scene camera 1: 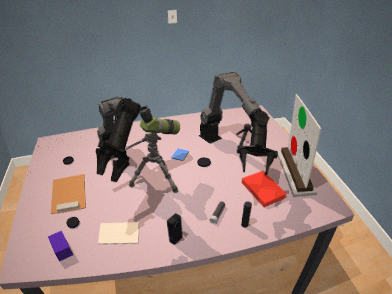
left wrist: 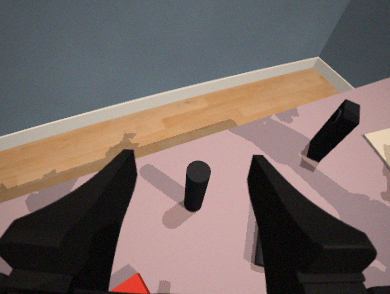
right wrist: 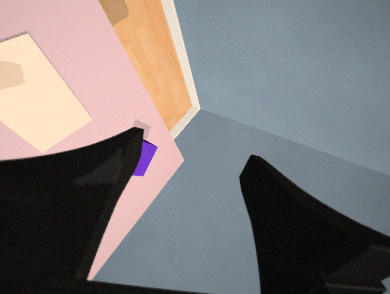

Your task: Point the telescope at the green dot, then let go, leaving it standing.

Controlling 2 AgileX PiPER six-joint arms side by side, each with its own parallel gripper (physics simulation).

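In scene camera 1, a green telescope (scene camera 1: 161, 125) stands upright on a dark tripod (scene camera 1: 153, 150), its wide end turned to the right, toward the side where the target board stands. The white target board (scene camera 1: 311, 131) at the right bears a green dot (scene camera 1: 302, 117) at the top, with a red dot (scene camera 1: 294, 146) and a black dot (scene camera 1: 306, 150) below. My right gripper (scene camera 1: 111, 175) (right wrist: 195, 155) is open and empty, to the left of the tripod and apart from it. My left gripper (scene camera 1: 258, 170) (left wrist: 192, 165) is open and empty, above the table near the red block.
A red block (scene camera 1: 264, 188) lies before the board. A black cylinder (scene camera 1: 246, 214) (left wrist: 197, 185), a grey cylinder (scene camera 1: 217, 212), a black box (scene camera 1: 174, 229) (left wrist: 334, 131), a cream sheet (scene camera 1: 118, 233) (right wrist: 45, 95) and a purple block (scene camera 1: 60, 245) (right wrist: 145, 159) are near the front. A blue piece (scene camera 1: 180, 154) lies behind the tripod.
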